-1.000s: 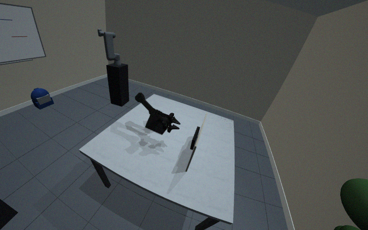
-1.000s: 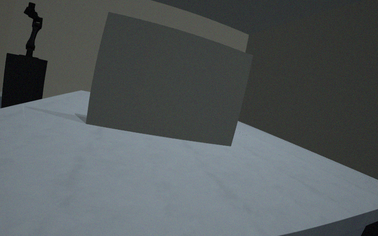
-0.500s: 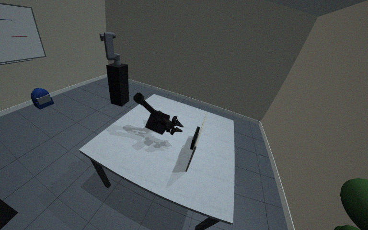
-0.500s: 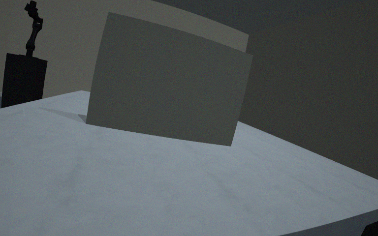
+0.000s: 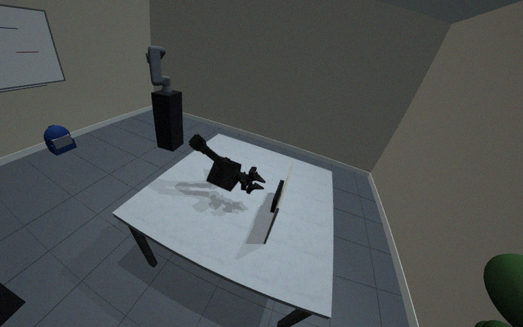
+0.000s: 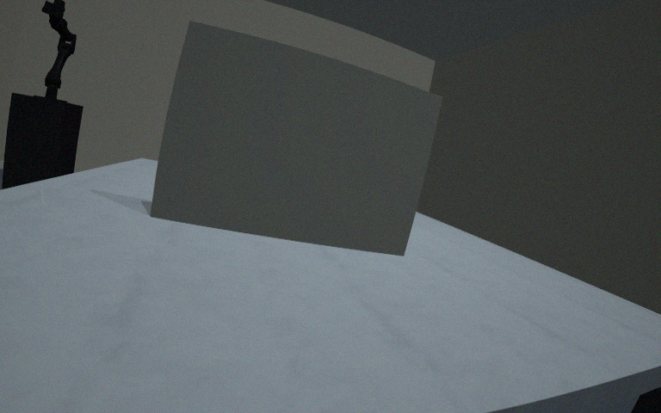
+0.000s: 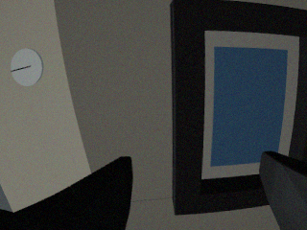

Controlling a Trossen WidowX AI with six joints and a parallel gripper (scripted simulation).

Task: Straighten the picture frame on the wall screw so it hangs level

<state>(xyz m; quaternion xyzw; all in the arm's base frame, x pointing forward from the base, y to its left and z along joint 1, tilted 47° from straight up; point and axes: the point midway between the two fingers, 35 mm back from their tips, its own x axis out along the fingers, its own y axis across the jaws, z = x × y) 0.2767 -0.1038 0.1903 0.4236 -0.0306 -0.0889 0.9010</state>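
My gripper tip is now 10 cm short of the picture frame and 6 cm above it. Also, from my gripper tip: wall panel (11 cm ahead, 7 cm below).
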